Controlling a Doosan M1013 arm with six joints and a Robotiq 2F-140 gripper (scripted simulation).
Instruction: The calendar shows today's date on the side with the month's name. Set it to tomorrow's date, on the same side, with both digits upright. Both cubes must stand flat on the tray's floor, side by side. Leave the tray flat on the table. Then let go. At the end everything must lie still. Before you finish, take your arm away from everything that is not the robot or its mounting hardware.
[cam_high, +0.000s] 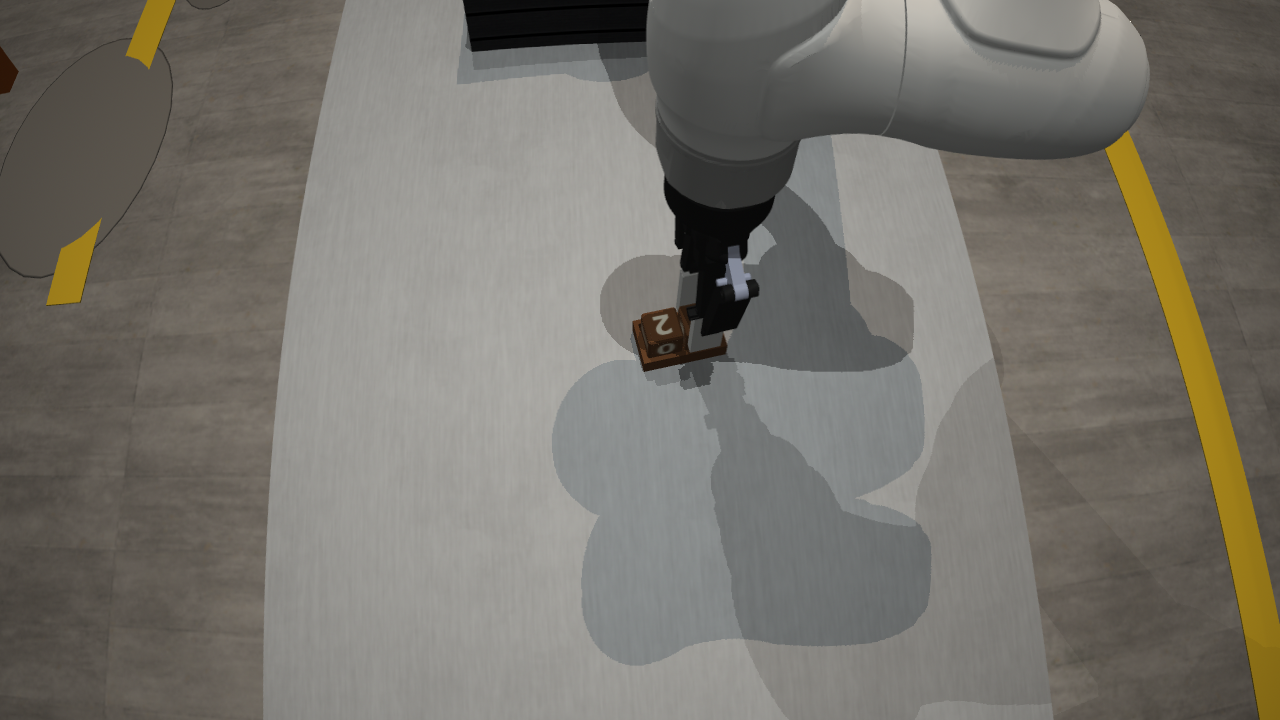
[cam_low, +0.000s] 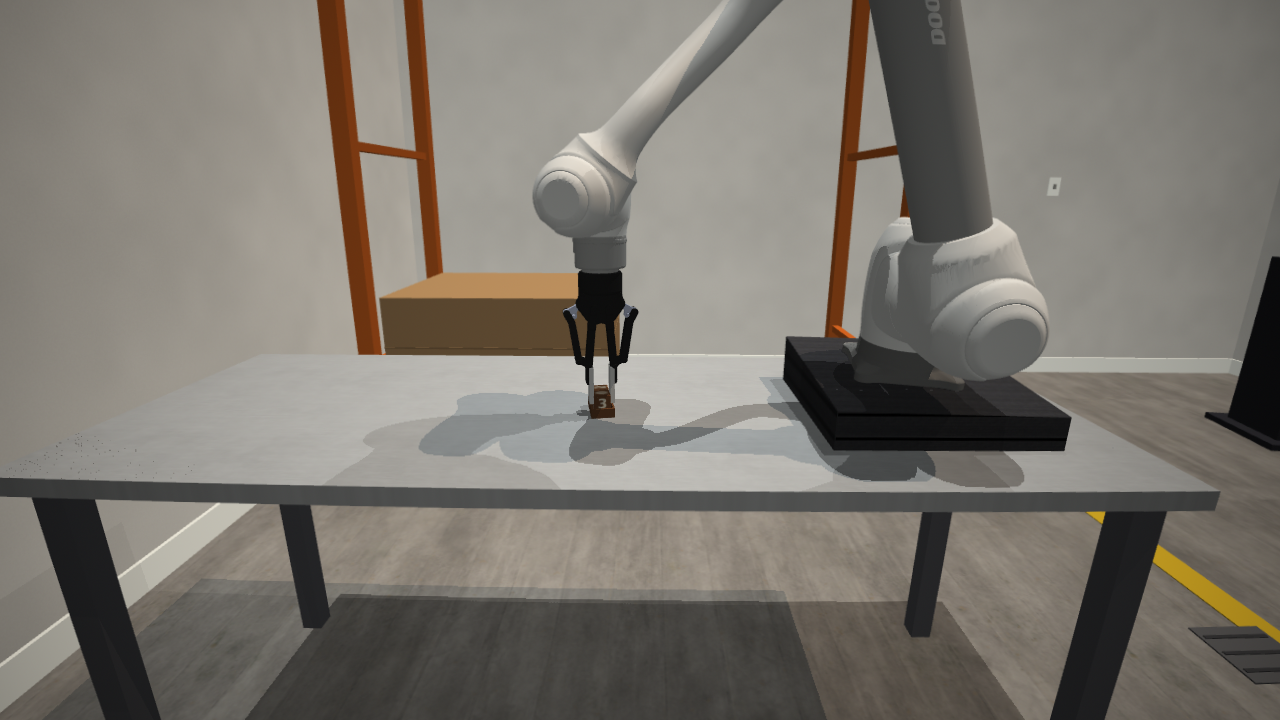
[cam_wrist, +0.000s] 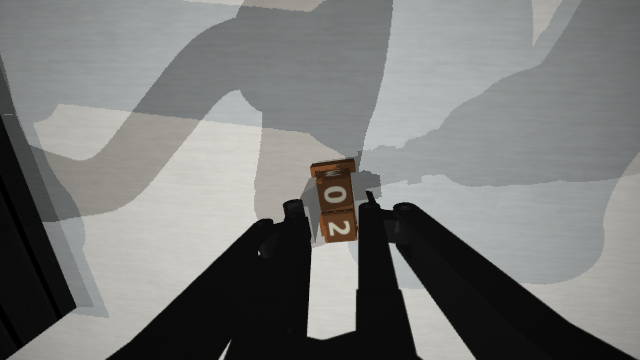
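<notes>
The brown calendar tray is 2 cm to the right of my hand and 5 cm below it.
</notes>
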